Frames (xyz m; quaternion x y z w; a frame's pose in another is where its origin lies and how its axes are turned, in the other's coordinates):
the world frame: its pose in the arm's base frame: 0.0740 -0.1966 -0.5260 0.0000 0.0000 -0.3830 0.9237
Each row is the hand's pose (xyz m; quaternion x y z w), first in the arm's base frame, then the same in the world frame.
Working: the arm's base frame: its pose in the world frame: -0.1914 0.0866 0.5260 0.0000 0.0000 0.3830 0.9237

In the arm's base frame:
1: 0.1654 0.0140 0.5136 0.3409 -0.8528 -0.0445 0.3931
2: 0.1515 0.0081 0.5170 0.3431 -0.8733 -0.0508 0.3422
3: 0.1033 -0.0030 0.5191 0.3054 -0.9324 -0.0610 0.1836
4: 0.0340 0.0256 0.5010 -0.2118 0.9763 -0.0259 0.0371
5: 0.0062 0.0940 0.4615 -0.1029 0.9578 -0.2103 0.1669
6: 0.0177 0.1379 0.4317 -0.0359 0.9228 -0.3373 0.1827
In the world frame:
1: -0.0844 0.2135 1.0396 0.6415 -0.6572 0.1095 0.3802
2: -0.0901 0.1995 1.0430 0.6514 -0.6753 0.0841 0.3356
3: -0.1163 0.1575 1.0451 0.6392 -0.7443 0.0140 0.1930
4: -0.1855 0.1287 1.0270 -0.5696 0.8207 -0.0097 0.0442
5: -0.2535 0.1574 0.9875 -0.4619 0.8453 -0.1303 0.2347
6: -0.2765 0.1965 0.9577 -0.3866 0.8387 -0.2416 0.2980

